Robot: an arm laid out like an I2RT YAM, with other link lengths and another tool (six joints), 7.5 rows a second.
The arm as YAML. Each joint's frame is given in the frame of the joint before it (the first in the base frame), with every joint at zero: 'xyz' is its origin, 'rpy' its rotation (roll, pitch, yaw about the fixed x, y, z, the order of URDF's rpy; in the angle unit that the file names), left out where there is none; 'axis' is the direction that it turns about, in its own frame. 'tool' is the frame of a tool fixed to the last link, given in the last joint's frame.
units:
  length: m
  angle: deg
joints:
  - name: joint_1
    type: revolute
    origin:
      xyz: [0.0, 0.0, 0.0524]
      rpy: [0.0, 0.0, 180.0]
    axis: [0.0, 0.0, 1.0]
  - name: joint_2
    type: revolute
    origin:
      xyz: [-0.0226, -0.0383, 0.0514]
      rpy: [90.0, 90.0, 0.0]
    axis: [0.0, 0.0, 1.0]
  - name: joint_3
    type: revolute
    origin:
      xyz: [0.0, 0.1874, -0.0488]
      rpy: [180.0, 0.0, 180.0]
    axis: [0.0, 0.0, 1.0]
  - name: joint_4
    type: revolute
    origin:
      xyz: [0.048, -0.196, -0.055]
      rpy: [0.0, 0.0, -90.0]
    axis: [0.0, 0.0, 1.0]
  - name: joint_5
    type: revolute
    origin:
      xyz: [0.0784, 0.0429, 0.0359]
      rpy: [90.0, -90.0, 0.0]
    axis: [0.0, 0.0, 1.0]
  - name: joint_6
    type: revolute
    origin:
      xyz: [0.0, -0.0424, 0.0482]
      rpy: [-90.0, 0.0, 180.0]
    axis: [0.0, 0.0, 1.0]
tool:
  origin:
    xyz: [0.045, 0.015, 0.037]
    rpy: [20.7, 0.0, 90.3]
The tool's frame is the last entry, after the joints.
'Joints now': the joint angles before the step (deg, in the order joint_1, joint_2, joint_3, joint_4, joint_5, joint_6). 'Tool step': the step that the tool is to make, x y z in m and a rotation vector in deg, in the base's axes. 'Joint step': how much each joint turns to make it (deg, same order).
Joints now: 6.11 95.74 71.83 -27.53 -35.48 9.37
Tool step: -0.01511 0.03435 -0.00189 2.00 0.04 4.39
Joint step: 6.56 -1.09 -3.14 4.44 -0.14 3.60
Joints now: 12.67 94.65 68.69 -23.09 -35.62 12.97
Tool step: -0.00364 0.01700 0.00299 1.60 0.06 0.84
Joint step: 3.30 0.00 -0.42 2.80 0.49 3.52
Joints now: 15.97 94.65 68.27 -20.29 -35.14 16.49
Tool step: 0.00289 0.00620 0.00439 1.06 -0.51 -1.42
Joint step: 1.24 0.00 0.08 2.44 1.25 3.04
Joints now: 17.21 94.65 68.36 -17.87 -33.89 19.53
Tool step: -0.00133 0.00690 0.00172 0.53 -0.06 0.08
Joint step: 1.36 0.03 0.01 1.06 0.59 1.48
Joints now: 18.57 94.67 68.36 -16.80 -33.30 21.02
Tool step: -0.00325 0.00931 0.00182 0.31 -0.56 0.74
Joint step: 1.81 0.01 0.00 1.15 0.72 0.95
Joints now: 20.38 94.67 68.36 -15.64 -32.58 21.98
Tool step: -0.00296 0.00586 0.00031 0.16 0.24 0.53
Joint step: 1.18 0.00 -0.01 0.23 0.33 0.72
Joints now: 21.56 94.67 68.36 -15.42 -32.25 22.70
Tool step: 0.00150 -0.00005 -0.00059 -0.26 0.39 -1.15
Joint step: 0.11 0.00 0.00 0.02 1.01 0.90
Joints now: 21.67 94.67 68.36 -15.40 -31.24 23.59
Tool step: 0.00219 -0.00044 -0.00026 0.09 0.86 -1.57
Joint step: 0.07 0.01 0.00 0.07 0.96 1.62
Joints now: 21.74 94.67 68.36 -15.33 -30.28 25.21
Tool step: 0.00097 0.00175 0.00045 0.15 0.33 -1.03
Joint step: 0.46 0.00 0.00 0.43 0.94 1.36
